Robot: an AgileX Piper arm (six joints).
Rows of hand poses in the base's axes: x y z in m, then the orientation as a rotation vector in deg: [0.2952, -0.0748, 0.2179, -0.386, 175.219, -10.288]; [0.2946, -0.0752, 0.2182, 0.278, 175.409, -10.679]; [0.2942, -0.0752, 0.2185, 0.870, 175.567, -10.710]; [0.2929, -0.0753, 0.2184, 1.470, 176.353, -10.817]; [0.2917, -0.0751, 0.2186, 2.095, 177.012, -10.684]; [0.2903, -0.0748, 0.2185, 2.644, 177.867, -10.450]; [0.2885, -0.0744, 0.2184, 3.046, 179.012, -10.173]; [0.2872, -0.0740, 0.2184, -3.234, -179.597, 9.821]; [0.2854, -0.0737, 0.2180, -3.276, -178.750, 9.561]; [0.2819, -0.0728, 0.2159, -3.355, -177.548, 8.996]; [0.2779, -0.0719, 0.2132, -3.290, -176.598, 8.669]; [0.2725, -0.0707, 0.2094, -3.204, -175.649, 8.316]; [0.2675, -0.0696, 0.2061, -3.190, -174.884, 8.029]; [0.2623, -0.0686, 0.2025, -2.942, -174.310, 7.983]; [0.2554, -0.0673, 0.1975, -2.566, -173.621, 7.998]
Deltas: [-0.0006, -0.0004, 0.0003, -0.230, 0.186, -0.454]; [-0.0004, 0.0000, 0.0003, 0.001, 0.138, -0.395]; [-0.0013, -0.0001, -0.0001, -0.020, 0.770, -0.435]; [-0.0012, 0.0002, 0.0002, 0.129, 0.629, -0.436]; [-0.0014, 0.0003, -0.0001, 0.201, 0.822, -0.393]; [-0.0018, 0.0004, -0.0001, 0.240, 1.114, -0.309]; [-0.0013, 0.0004, 0.0000, 0.259, 0.767, -0.156]; [-0.0018, 0.0003, -0.0004, 0.152, 0.853, -0.084]; [-0.0035, 0.0009, -0.0021, 0.344, 1.217, -0.133]; [-0.0040, 0.0009, -0.0027, 0.199, 0.963, -0.022]; [-0.0054, 0.0012, -0.0038, 0.218, 0.963, -0.008]; [-0.0050, 0.0011, -0.0033, 0.178, 0.773, -0.043]; [-0.0052, 0.0010, -0.0036, 0.030, 0.586, 0.128]; [-0.0069, 0.0013, -0.0050, -0.007, 0.704, 0.209]
